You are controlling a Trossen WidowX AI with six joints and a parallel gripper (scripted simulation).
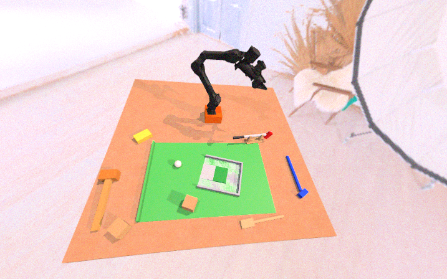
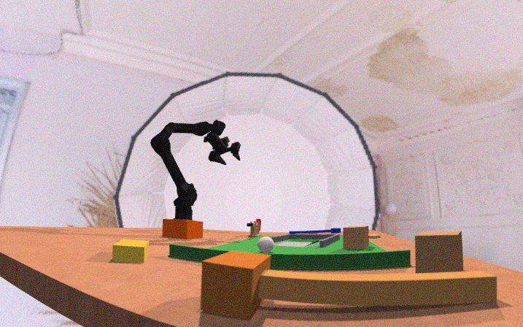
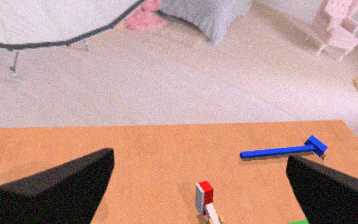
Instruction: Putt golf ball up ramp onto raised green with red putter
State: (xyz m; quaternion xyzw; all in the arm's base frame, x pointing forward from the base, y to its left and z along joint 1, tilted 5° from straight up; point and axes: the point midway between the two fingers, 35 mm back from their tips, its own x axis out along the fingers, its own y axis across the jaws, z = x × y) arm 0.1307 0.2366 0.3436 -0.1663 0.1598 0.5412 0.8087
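Now: the red putter 120 mm ahead of my gripper tip, 30 mm to the right of it and 330 mm below it. Also, from my gripper tip: blue putter (450 mm ahead, 170 mm to the left, 370 mm below); white golf ball (240 mm ahead, 560 mm to the right, 360 mm below); wooden stand (130 mm ahead, 10 mm to the right, 350 mm below).
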